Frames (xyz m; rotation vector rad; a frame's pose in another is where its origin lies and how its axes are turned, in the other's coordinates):
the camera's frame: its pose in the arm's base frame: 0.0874 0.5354 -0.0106 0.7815 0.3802 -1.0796
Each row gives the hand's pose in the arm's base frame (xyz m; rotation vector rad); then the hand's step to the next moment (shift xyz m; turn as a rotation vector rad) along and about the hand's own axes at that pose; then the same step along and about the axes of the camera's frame.
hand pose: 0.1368 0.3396 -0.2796 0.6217 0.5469 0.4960
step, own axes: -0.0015 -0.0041 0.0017 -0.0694 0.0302 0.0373
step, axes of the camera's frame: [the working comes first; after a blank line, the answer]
step, axes of the arm's base frame: 0.0010 -0.0045 -0.0010 -0.0372 -0.0339 0.0677

0.0039 -0.0006 0.0025 -0.0373 -0.0158 0.0740
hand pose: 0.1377 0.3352 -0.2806 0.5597 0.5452 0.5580
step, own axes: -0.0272 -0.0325 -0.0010 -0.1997 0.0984 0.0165
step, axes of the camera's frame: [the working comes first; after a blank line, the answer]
step, axes of the arm's base frame: -0.0093 -0.0396 -0.0121 -0.1664 -0.0589 0.1367

0.0288 -0.0226 0.0214 -0.1220 -0.1109 0.1505
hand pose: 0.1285 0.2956 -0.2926 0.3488 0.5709 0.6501
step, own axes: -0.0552 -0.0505 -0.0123 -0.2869 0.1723 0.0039
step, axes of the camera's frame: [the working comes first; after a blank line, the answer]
step, axes of the arm's base frame: -0.0197 -0.0722 -0.0123 -0.2653 -0.0590 0.1954

0.0451 -0.0400 0.0460 -0.2026 -0.1768 0.1992
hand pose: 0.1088 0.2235 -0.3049 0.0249 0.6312 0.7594
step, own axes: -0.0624 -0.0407 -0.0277 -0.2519 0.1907 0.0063
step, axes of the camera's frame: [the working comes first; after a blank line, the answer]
step, axes of the arm's base frame: -0.0236 -0.0759 0.0003 -0.2563 -0.0222 0.1834

0.0379 -0.0395 0.0576 -0.2146 -0.1644 0.1636
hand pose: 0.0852 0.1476 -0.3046 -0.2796 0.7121 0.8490
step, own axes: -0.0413 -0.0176 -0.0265 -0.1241 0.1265 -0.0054
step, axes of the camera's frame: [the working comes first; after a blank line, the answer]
step, axes of the arm's base frame: -0.0173 -0.0486 0.0074 -0.1551 0.0058 0.0857

0.0188 -0.0246 0.0420 -0.1263 -0.1044 0.0678
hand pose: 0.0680 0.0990 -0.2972 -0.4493 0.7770 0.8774
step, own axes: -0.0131 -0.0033 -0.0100 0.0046 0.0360 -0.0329
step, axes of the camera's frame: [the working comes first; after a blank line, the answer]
step, axes of the arm's base frame: -0.0067 -0.0150 0.0036 -0.0413 0.0020 -0.0263

0.0043 -0.0083 0.0140 -0.0031 -0.0463 -0.0157
